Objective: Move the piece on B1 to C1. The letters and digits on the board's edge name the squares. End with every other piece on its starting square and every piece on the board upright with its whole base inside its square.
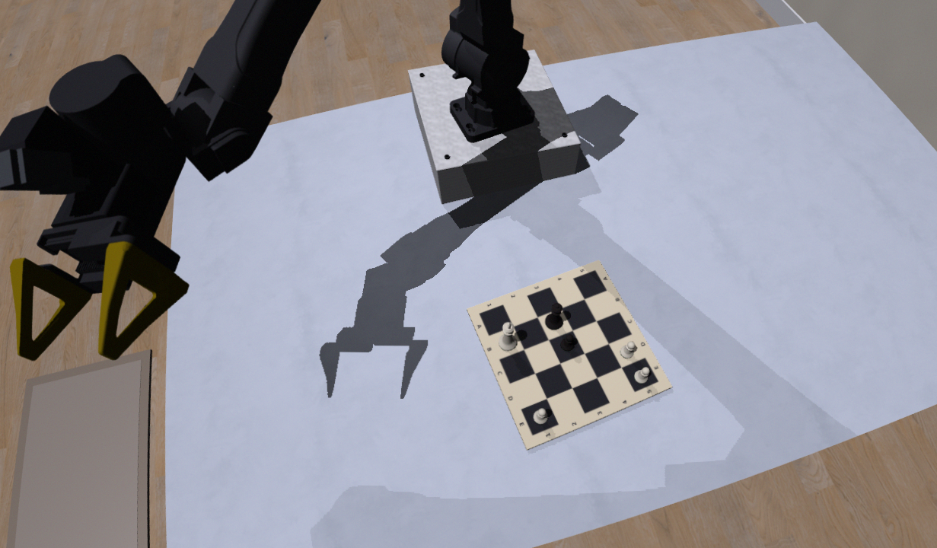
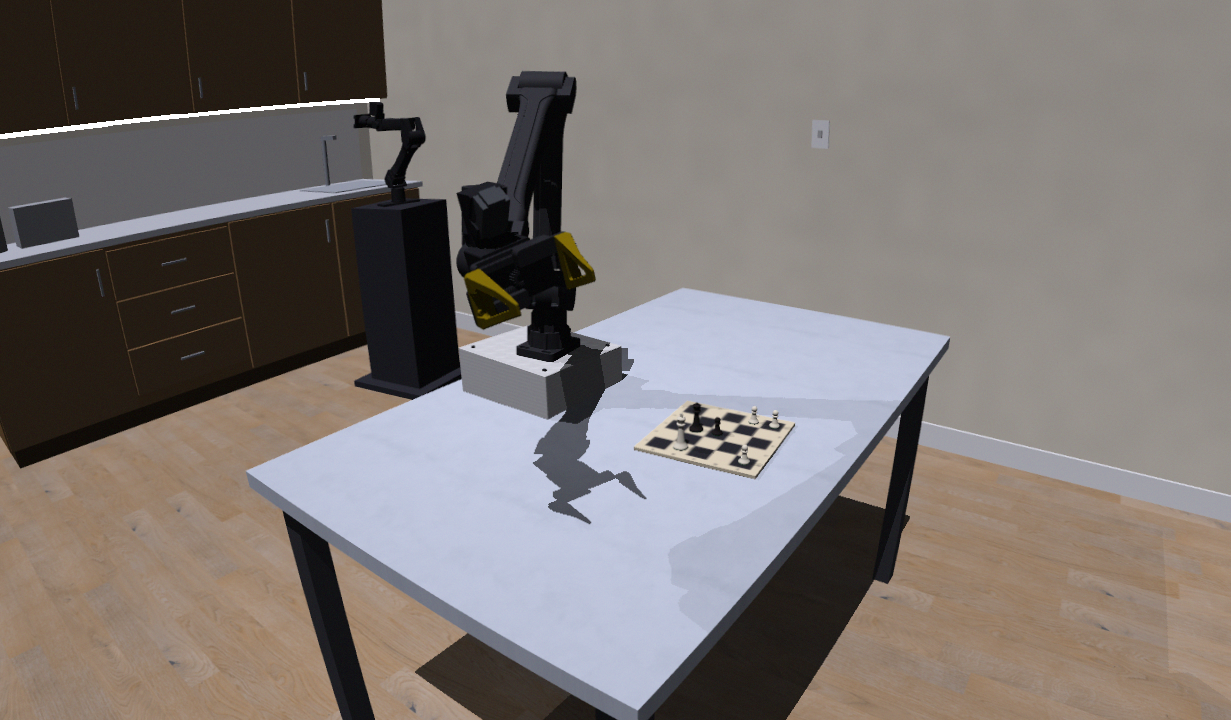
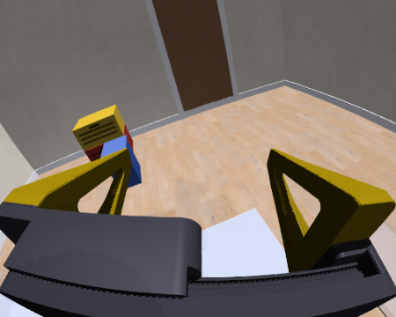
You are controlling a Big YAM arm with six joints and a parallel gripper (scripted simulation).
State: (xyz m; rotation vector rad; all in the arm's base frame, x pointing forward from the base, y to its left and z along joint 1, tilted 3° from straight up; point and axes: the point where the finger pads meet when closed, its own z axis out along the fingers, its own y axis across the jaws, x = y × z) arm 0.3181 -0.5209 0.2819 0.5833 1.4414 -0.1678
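The tall white piece lies 37 cm to the left of my hand, 33 cm below it and 1 cm ahead of it. Round my hand: black piece 44 cm to the left, 34 cm below, 1 cm ahead; chessboard 44 cm to the left, 37 cm below, 5 cm ahead.
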